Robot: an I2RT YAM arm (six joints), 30 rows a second.
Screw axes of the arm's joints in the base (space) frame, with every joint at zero. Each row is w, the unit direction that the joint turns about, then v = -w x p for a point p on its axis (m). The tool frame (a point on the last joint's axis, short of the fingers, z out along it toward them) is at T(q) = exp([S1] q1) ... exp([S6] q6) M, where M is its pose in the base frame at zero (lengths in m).
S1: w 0 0 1 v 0 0 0
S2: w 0 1 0 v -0.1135 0 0.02
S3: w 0 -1 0 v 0.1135 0 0.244
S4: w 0 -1 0 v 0.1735 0 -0.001
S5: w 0 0 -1 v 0 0.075 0
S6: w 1 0 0 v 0 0.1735 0
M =
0 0 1 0.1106
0 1 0 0
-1 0 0 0.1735
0 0 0 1
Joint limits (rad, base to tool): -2.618..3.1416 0..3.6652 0..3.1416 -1.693..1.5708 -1.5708..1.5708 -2.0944..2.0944
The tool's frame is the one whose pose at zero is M.
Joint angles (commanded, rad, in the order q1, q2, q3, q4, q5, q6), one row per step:
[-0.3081 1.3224 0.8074 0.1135 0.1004 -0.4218]
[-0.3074 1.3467 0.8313 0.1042 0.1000 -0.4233]
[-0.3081 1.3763 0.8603 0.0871 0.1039 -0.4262]
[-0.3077 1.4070 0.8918 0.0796 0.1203 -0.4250]
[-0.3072 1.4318 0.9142 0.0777 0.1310 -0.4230]
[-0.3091 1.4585 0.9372 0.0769 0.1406 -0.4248]
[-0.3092 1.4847 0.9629 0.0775 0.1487 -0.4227]
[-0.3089 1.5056 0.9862 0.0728 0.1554 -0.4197]
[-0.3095 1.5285 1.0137 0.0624 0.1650 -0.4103]
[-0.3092 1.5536 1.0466 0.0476 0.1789 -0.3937]
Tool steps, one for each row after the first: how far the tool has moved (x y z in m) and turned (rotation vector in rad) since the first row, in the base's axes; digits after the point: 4 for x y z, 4 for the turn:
[0.0056 -0.0015 0.0004 0.0018 0.0098 0.0017]
[0.0120 -0.0039 0.0001 0.0033 0.0282 -0.0014]
[0.0191 -0.0067 0.0011 0.0000 0.0362 -0.0165]
[0.0248 -0.0087 0.0011 -0.0013 0.0408 -0.0265]
[0.0307 -0.0116 0.0007 -0.0052 0.0470 -0.0364]
[0.0371 -0.0140 0.0013 -0.0066 0.0471 -0.0448]
[0.0423 -0.0158 0.0021 -0.0061 0.0490 -0.0518]
[0.0479 -0.0182 0.0030 -0.0006 0.0520 -0.0649]
[0.0542 -0.0206 0.0044 0.0093 0.0537 -0.0841]

